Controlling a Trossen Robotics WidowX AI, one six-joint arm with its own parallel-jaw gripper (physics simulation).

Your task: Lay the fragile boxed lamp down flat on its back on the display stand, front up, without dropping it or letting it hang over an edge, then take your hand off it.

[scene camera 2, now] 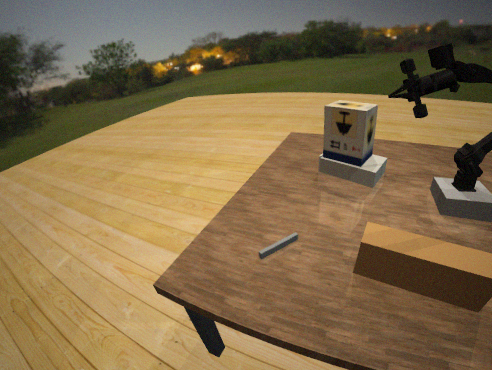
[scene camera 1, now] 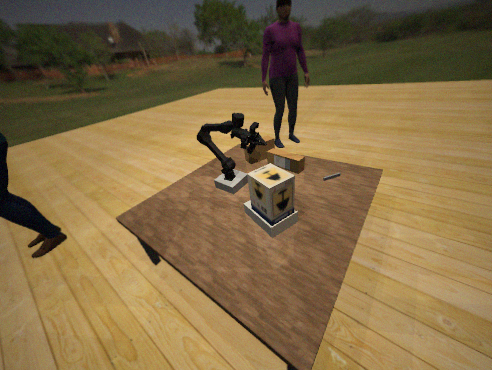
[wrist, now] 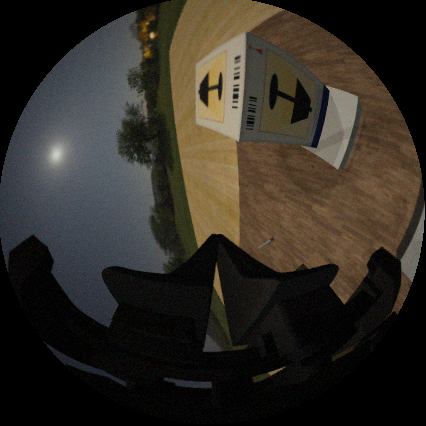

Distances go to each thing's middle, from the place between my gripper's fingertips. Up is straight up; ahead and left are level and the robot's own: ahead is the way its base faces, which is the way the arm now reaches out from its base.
Right now my hand is 32 cm above the display stand (scene camera 2: 370, 172), 17 cm to the left of it and 7 cm short of it.
